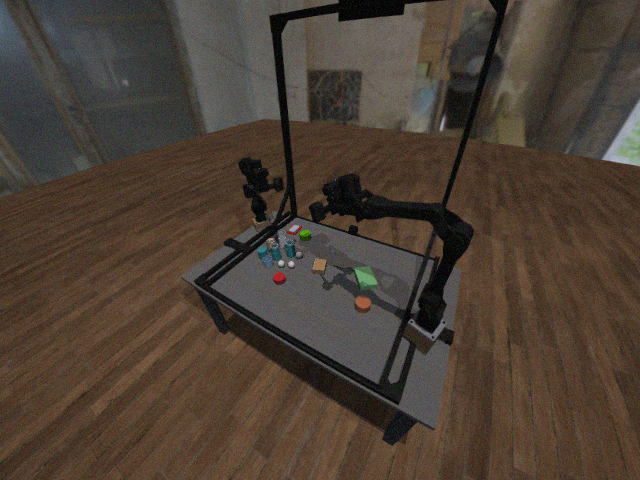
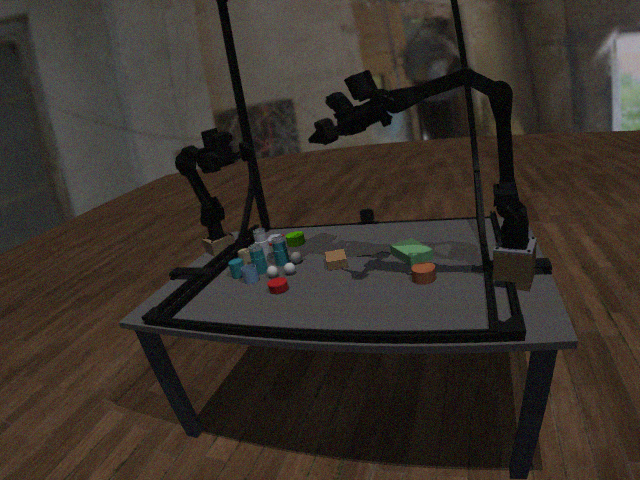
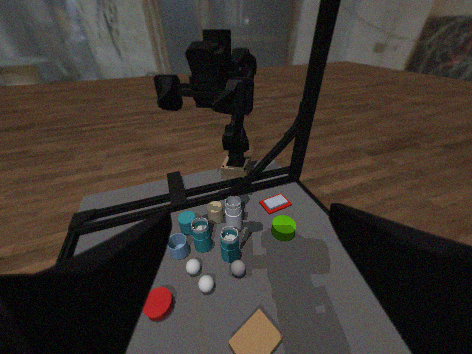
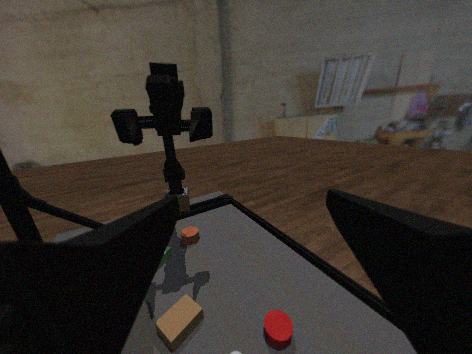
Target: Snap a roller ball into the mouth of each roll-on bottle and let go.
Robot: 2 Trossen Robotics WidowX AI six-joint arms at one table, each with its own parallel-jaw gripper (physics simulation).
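Places are measured from the left arm's base along level axes (x down, y ahead, z right), in centimetres.
Pixels of known places: left gripper, fingertip midpoint: [image 1: 318,203] [image 2: 319,137] [image 3: 250,214] [image 4: 163,141]; right gripper, fingertip midpoint: [image 1: 268,193] [image 2: 239,154] [image 3: 185,105] [image 4: 251,199]; left arm's base, origin of the base link: [image 1: 427,322] [image 2: 515,243] [image 4: 176,191]; right arm's base, origin of the base link: [image 1: 261,218] [image 2: 217,236] [image 3: 236,162].
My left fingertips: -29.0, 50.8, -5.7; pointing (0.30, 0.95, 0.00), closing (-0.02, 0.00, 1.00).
Note:
For each thing: its top centre in the pictures, then the offset to it from my left fingertips, as dx, dy, dz.
- clear bottle, middle of its top: [image 3: 233,200] [image 2: 258,230] [image 1: 281,231] +28.7, +31.0, -0.9
- red disc, middle of its top: [image 3: 157,301] [image 4: 278,324] [image 2: 277,281] [image 1: 279,276] +36.6, +10.3, -17.2
- wooden block, middle of its top: [image 3: 255,338] [image 4: 179,315] [image 2: 335,255] [image 1: 319,264] +36.2, +3.4, +2.4
- green cylinder, middle of its top: [image 3: 284,223] [image 2: 294,234] [image 1: 305,233] +35.7, +28.4, +13.1
- red-edged card, middle of its top: [image 3: 275,200] [image 1: 294,228] +37.8, +39.7, +13.2
- green block, middle of its top: [image 2: 411,247] [image 1: 365,275] +36.2, -17.2, +13.0
- orange cylinder, middle of its top: [image 2: 423,267] [image 4: 189,231] [image 1: 363,301] +35.7, -26.5, +0.4
Two teal bottles stand upright, one [image 1: 275,252] [image 2: 257,259] [image 3: 201,236] beside the other [image 1: 290,249] [image 2: 279,251] [image 3: 230,245]. A clear bottle [image 1: 282,238] [image 3: 233,214] stands behind them. Whether anything sits inside the mouths is too small to tell. Three roller balls lie loose: one [image 1: 281,263] [image 2: 272,271] [image 3: 193,266], another [image 1: 291,264] [image 2: 289,268] [image 3: 206,284], and a shaded one [image 1: 299,255] [image 2: 296,257] [image 3: 238,268]. My left gripper [image 3: 250,214] [image 4: 163,141] is open and empty, high above the table. My right gripper [image 4: 251,199] [image 3: 185,105] is open and empty, raised behind the bottles.
Teal [image 3: 187,222], blue [image 3: 178,246] and tan [image 3: 215,212] pieces stand by the bottles. A red disc [image 3: 158,303] [image 4: 278,327], wooden block [image 1: 319,266] [image 4: 180,321], green cylinder [image 3: 284,228], red-edged card [image 3: 275,203], green block [image 1: 365,277] and orange cylinder [image 1: 362,303] lie around.

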